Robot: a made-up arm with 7 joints. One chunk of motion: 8 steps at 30 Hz.
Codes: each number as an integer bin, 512 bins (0 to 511) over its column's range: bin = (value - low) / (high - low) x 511, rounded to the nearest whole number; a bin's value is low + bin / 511 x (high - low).
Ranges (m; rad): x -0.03..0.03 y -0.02..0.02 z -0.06..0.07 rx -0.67..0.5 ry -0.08..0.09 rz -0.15..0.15
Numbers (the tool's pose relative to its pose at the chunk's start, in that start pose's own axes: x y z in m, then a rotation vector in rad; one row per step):
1: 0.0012 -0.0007 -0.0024 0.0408 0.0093 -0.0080
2: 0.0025 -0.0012 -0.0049 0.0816 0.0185 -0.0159
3: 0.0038 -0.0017 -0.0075 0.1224 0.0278 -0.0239
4: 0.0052 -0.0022 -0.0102 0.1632 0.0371 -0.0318
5: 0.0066 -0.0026 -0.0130 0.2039 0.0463 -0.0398
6: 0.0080 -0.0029 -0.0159 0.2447 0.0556 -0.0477
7: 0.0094 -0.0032 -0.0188 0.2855 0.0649 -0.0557
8: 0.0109 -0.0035 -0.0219 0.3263 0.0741 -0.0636
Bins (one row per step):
1: 266 247 226 310 268 242
2: 277 240 217 328 296 228
3: 288 234 206 346 324 215
4: 300 227 196 364 352 201
5: 312 222 185 382 380 188
6: 324 218 173 399 408 174
7: 336 215 162 417 436 161
8: 348 211 150 435 463 147

